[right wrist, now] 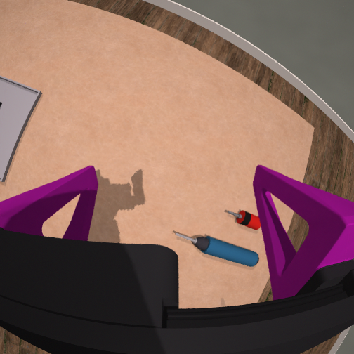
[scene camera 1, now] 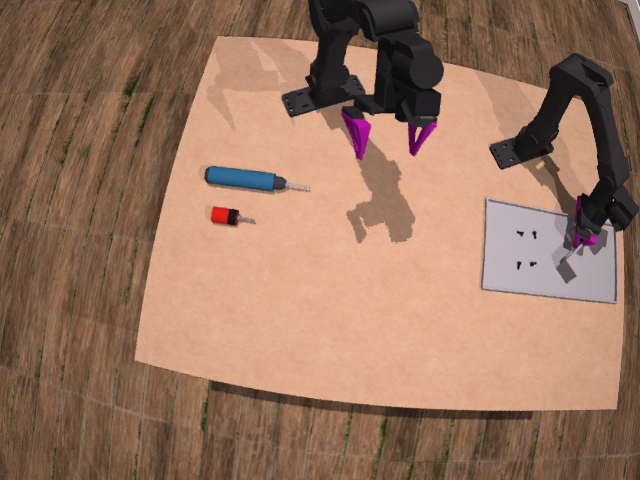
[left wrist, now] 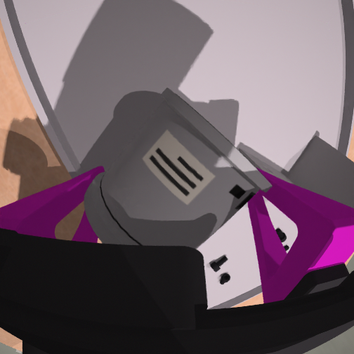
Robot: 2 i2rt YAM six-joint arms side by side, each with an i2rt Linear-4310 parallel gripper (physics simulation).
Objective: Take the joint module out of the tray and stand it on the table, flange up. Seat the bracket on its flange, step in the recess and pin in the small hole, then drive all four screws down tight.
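My left gripper is shut on the grey joint module, held on its side over the tray, its label facing the left wrist camera. In scene camera 1 the module is mostly hidden by the gripper. The grey bracket lies in the tray beside the left gripper; fingers and module partly cover it in the left wrist view. Several black screws lie in the tray. My right gripper is open and empty above the table.
A blue screwdriver-like tool and a shorter red one lie on the table at the left of scene camera 1. The tray stands near the table's right edge there.
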